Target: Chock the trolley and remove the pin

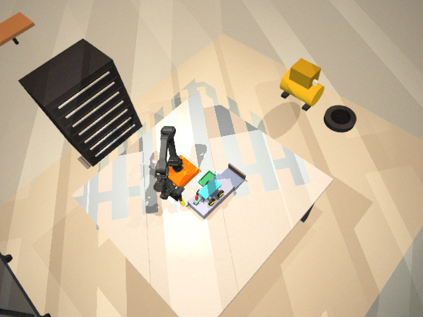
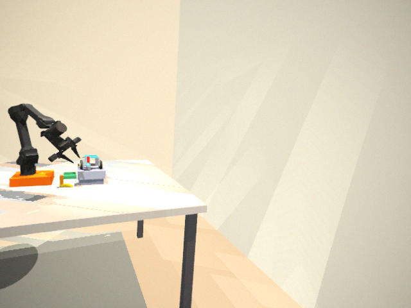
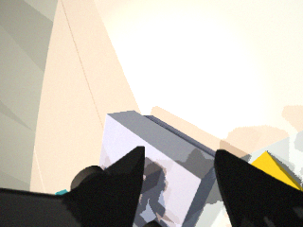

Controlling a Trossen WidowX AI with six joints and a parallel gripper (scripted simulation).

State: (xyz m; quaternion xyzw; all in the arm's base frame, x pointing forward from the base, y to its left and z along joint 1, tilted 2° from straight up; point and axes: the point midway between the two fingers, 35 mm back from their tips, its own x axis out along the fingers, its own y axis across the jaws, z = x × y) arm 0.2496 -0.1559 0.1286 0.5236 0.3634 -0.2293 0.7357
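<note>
My gripper tip is now 14 cm above the yellow chock, 6 cm past it and 3 cm to the right of it. From my gripper tip the other things lie so: cyan trolley 19 cm to the left, 6 cm ahead, 5 cm below; then ramp 20 cm to the left, 11 cm below, 5 cm ahead; then stop pin 9 cm to the left, 5 cm ahead, 3 cm below.
</note>
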